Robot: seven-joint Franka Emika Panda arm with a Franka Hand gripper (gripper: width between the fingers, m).
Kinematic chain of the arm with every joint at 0, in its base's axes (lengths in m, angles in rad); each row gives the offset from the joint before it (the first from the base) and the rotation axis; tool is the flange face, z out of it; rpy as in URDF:
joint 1: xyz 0 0 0.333 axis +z
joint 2: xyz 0 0 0 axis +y
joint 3: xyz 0 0 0.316 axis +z
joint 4: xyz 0.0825 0 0 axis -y
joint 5: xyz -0.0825 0 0.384 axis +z
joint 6: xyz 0 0 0 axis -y
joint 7: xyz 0.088 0 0 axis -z
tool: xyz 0 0 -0.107 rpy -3.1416 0 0
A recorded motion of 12 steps. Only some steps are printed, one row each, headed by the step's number.
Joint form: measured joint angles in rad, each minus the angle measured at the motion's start. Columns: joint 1, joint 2, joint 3, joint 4, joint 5, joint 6, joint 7.
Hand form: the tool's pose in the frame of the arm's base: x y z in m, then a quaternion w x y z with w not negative. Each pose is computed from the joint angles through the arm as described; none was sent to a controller.
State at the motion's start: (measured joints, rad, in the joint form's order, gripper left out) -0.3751 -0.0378 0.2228 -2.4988 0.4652 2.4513 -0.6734
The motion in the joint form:
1: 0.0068 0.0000 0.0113 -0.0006 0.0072 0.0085 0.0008
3: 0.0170 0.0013 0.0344 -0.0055 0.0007 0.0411 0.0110
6: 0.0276 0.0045 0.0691 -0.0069 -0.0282 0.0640 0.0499
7: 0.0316 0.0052 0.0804 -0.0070 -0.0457 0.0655 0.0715
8: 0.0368 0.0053 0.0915 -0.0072 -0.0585 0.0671 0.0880
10: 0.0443 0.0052 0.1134 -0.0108 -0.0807 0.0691 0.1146
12: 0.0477 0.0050 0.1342 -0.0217 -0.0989 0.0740 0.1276
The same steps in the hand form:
1: 0.4595 -0.0628 0.2975 0.13169 -0.98622 -0.08331 -0.05559
3: 0.4624 -0.0497 0.2975 0.12275 -0.98594 -0.09462 -0.06245
6: 0.4657 -0.0300 0.2973 0.11177 -0.98595 -0.10760 -0.06185
7: 0.4663 -0.0228 0.2971 0.10764 -0.98620 -0.11141 -0.05837
8: 0.4667 -0.0152 0.2971 0.10449 -0.98611 -0.11637 -0.05595
10: 0.4659 -0.0014 0.2958 0.09917 -0.98573 -0.12640 -0.05024
12: 0.4624 0.0096 0.2920 0.09419 -0.98491 -0.13844 -0.04381

